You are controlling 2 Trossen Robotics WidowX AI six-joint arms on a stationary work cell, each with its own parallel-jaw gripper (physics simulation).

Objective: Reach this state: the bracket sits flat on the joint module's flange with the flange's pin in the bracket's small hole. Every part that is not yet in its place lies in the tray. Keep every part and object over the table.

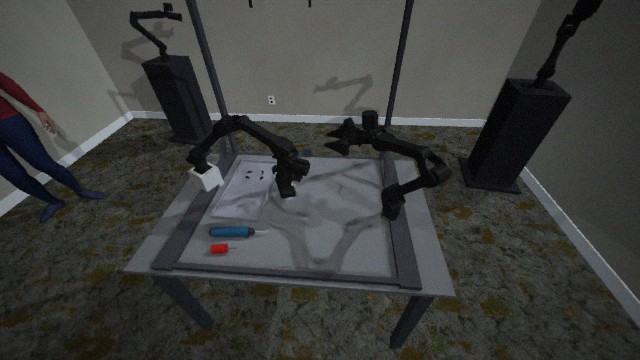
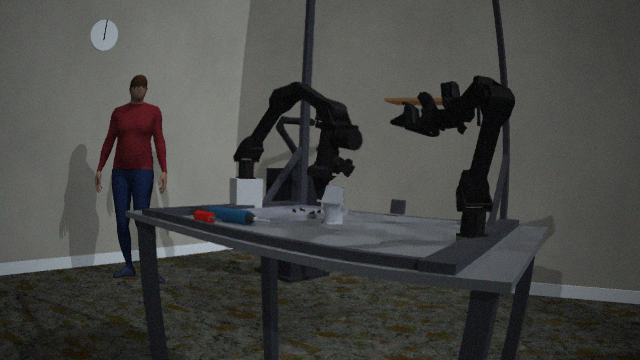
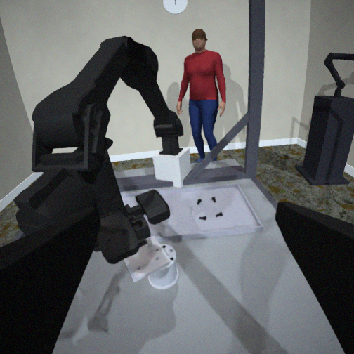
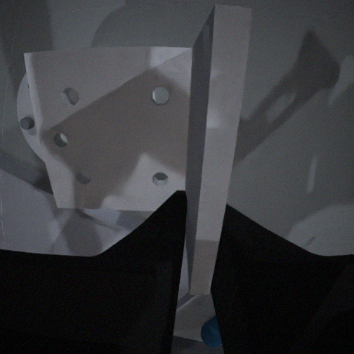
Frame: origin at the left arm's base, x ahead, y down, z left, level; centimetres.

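Seen in the pictures: left gripper, fingertip midpoint: (image 1: 325,139) (image 2: 398,125); right gripper, fingertip midpoint: (image 2: 319,199); left arm's base at its link origin: (image 1: 390,213) (image 2: 472,235); right arm's base at its link origin: (image 1: 202,168) (image 2: 245,178).
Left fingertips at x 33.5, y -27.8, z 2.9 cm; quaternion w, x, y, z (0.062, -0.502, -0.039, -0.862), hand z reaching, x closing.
Pixels of each thing's middle, then the offset from my left fingertips to it.
- white bracket at the middle of its body: (image 2: 332,193) dx +10.8, dy +20.7, dz +15.5 cm
- blue screwdriver at the middle of its body: (image 2: 236,216) (image 1: 238,231) dx +13.7, dy +27.7, dz +43.4 cm
- white block at the middle of its body: (image 2: 245,193) (image 1: 206,177) dx +50.7, dy +24.1, dz +32.2 cm
The white bracket (image 2: 334,194) (image 3: 145,260) (image 4: 117,155) is an L shape with several holes in its base. My right gripper (image 1: 287,194) (image 4: 190,199) is shut on its upright plate. The bracket's base overlaps the top of the white, round joint module (image 2: 333,216) (image 3: 164,278) off-centre; part of the flange shows beside it. Contact, flatness and the pin's place cannot be told. My left gripper (image 1: 331,140) (image 3: 188,213) is open and empty, raised well away from the module. The pale tray (image 1: 235,219) (image 3: 240,232) holds several small black screws (image 1: 255,175) (image 3: 213,199).
A blue screwdriver (image 1: 230,232) (image 2: 227,215) and a smaller red one (image 1: 219,248) (image 2: 204,216) lie near the table's front left. The white block (image 1: 206,178) (image 3: 171,166) carries the right arm's base beside the tray. Dark rails (image 1: 290,274) border the table, and frame posts rise behind it.
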